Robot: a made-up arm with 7 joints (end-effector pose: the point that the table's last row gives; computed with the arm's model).
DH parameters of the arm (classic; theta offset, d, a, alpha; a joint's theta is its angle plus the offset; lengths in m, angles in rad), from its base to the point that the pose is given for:
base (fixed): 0 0 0 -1.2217
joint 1: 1.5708 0 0 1.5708
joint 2: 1.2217 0 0 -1.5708
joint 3: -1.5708 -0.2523 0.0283 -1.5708
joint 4: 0 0 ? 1.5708
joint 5: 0 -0.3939 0 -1.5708
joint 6: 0 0 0 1.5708
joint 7: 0 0 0 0
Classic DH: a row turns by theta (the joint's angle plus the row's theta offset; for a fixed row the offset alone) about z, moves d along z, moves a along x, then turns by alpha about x.
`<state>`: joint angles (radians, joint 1 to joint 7).
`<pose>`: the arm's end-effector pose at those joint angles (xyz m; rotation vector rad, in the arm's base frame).
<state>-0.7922 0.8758 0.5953 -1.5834 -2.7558 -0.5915 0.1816</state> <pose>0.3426 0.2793 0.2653 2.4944 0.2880 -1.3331</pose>
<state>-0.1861 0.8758 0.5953 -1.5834 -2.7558 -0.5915 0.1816</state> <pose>0.3691 0.3555 0.0562 1.9638 0.6450 -1.9148</pose>
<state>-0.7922 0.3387 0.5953 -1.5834 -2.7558 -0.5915 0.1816</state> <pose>0.4576 0.2061 0.1179 2.2075 -0.3719 -1.5191</pose>
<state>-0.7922 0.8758 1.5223 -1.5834 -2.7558 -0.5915 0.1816</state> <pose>0.0448 0.4877 0.1611 2.0894 0.1738 -0.3701</pose>
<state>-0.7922 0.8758 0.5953 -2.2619 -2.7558 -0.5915 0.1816</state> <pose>0.1613 0.0933 0.3129 -2.9302 -0.3763 0.6568</pose>
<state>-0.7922 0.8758 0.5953 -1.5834 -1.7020 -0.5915 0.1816</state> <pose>0.3426 0.2793 0.2653 2.4094 -1.2235 -1.2213</pose>
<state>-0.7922 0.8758 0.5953 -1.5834 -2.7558 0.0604 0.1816</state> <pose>0.3426 0.2793 0.2653 2.9575 0.3481 -0.5203</pose>
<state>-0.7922 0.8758 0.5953 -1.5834 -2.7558 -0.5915 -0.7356</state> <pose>0.3426 0.2793 0.2653 -2.2050 -1.4244 1.4477</pose>
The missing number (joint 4, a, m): -0.0477
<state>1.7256 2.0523 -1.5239 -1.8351 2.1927 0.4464 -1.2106</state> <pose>-0.3894 0.2203 0.1236 -0.6523 1.7585 0.2618</pose>
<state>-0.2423 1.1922 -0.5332 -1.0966 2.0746 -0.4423 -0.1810</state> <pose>0.4067 0.3442 -0.2623 0.0209 -1.5560 0.7615</pose>
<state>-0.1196 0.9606 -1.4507 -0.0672 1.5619 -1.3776 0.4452</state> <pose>0.0647 0.5261 -0.3738 0.4825 -1.5818 -0.1876</pose>
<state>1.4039 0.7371 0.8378 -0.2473 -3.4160 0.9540 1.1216</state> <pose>-0.5591 0.3308 -0.0365 0.4975 1.1618 -2.0561</pose>
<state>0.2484 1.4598 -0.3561 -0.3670 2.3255 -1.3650 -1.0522</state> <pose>0.0345 0.6348 -0.1317 2.4870 -0.9291 0.4134</pose>
